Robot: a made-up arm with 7 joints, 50 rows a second.
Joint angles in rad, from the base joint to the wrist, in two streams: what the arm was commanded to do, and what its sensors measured. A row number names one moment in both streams.
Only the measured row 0 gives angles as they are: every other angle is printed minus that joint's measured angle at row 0.
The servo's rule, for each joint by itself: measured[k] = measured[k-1] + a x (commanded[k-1-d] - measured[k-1]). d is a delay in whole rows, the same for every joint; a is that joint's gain. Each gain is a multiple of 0.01, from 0.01 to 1. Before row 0 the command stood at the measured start. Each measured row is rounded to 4 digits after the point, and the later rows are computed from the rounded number. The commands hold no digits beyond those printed.
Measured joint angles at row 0:
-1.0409, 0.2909, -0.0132, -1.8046, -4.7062, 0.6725, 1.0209
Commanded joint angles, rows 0 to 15:
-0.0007, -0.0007, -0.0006, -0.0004, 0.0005, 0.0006, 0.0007
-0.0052, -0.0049, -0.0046, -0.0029, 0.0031, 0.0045, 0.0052
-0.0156, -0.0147, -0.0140, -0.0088, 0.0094, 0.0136, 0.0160
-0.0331, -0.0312, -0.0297, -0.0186, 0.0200, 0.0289, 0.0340
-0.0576, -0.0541, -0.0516, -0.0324, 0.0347, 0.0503, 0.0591
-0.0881, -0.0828, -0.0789, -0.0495, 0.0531, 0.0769, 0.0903
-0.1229, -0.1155, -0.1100, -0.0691, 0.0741, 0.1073, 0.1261
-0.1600, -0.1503, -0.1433, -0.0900, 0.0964, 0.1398, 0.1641
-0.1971, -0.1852, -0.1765, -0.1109, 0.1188, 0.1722, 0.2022
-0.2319, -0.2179, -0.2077, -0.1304, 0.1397, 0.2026, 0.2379
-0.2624, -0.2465, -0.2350, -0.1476, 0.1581, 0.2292, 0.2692
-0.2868, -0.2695, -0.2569, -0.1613, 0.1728, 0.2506, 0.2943
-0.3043, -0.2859, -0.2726, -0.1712, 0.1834, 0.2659, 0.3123
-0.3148, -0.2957, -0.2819, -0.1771, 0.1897, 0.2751, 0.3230
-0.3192, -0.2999, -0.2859, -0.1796, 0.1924, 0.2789, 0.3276
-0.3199, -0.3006, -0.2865, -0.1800, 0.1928, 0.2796, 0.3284
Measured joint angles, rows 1 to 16:
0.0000, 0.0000, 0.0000, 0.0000, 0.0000, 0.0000, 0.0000
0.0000, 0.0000, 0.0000, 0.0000, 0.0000, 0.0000, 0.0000
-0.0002, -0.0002, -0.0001, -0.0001, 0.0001, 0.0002, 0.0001
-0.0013, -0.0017, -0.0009, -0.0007, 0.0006, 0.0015, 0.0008
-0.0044, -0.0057, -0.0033, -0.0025, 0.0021, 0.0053, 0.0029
-0.0107, -0.0136, -0.0081, -0.0060, 0.0051, 0.0126, 0.0073
-0.0210, -0.0262, -0.0159, -0.0118, 0.0101, 0.0243, 0.0146
-0.0358, -0.0437, -0.0272, -0.0201, 0.0174, 0.0406, 0.0252
-0.0550, -0.0660, -0.0421, -0.0309, 0.0270, 0.0613, 0.0393
-0.0781, -0.0921, -0.0603, -0.0439, 0.0388, 0.0856, 0.0568
-0.1043, -0.1210, -0.0812, -0.0586, 0.0524, 0.1124, 0.0772
-0.1324, -0.1510, -0.1040, -0.0744, 0.0672, 0.1404, 0.0997
-0.1610, -0.1806, -0.1276, -0.0905, 0.0827, 0.1679, 0.1234
-0.1887, -0.2082, -0.1509, -0.1061, 0.0980, 0.1935, 0.1473
-0.2141, -0.2323, -0.1728, -0.1204, 0.1125, 0.2159, 0.1704
-0.2363, -0.2520, -0.1924, -0.1329, 0.1256, 0.2343, 0.1918
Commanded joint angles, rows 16 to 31:
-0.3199, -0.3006, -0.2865, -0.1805, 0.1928, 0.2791, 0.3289
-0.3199, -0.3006, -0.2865, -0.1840, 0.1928, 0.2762, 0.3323
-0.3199, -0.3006, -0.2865, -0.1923, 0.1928, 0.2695, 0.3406
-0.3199, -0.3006, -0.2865, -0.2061, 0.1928, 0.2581, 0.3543
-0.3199, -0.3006, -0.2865, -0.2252, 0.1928, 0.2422, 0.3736
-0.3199, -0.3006, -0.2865, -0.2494, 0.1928, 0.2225, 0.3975
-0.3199, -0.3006, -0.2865, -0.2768, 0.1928, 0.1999, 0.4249
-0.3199, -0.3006, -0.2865, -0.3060, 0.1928, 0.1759, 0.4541
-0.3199, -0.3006, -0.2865, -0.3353, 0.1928, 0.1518, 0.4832
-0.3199, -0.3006, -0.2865, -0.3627, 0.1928, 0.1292, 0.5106
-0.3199, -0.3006, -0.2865, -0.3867, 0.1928, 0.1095, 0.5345
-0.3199, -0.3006, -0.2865, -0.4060, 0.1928, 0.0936, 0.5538
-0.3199, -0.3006, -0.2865, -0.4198, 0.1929, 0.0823, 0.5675
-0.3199, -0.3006, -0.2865, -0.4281, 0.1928, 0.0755, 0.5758
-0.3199, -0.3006, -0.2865, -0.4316, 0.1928, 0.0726, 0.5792
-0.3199, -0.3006, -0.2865, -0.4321, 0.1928, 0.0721, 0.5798
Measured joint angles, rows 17 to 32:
-0.2545, -0.2668, -0.2092, -0.1432, 0.1370, 0.2481, 0.2108
-0.2689, -0.2773, -0.2231, -0.1513, 0.1465, 0.2579, 0.2273
-0.2801, -0.2845, -0.2345, -0.1577, 0.1544, 0.2645, 0.2415
-0.2889, -0.2895, -0.2439, -0.1635, 0.1609, 0.2681, 0.2542
-0.2957, -0.2929, -0.2516, -0.1698, 0.1663, 0.2685, 0.2663
-0.3010, -0.2953, -0.2579, -0.1778, 0.1708, 0.2653, 0.2786
-0.3052, -0.2969, -0.2630, -0.1882, 0.1745, 0.2581, 0.2919
-0.3084, -0.2980, -0.2672, -0.2017, 0.1776, 0.2471, 0.3067
-0.3109, -0.2988, -0.2707, -0.2182, 0.1802, 0.2325, 0.3232
-0.3129, -0.2994, -0.2735, -0.2375, 0.1823, 0.2150, 0.3415
-0.3144, -0.2998, -0.2758, -0.2590, 0.1841, 0.1954, 0.3613
-0.3156, -0.3000, -0.2777, -0.2818, 0.1856, 0.1749, 0.3822
-0.3165, -0.3002, -0.2793, -0.3049, 0.1868, 0.1546, 0.4035
-0.3172, -0.3003, -0.2806, -0.3271, 0.1878, 0.1357, 0.4245
-0.3178, -0.3004, -0.2817, -0.3475, 0.1887, 0.1191, 0.4445
-0.3183, -0.3005, -0.2826, -0.3652, 0.1894, 0.1056, 0.4629

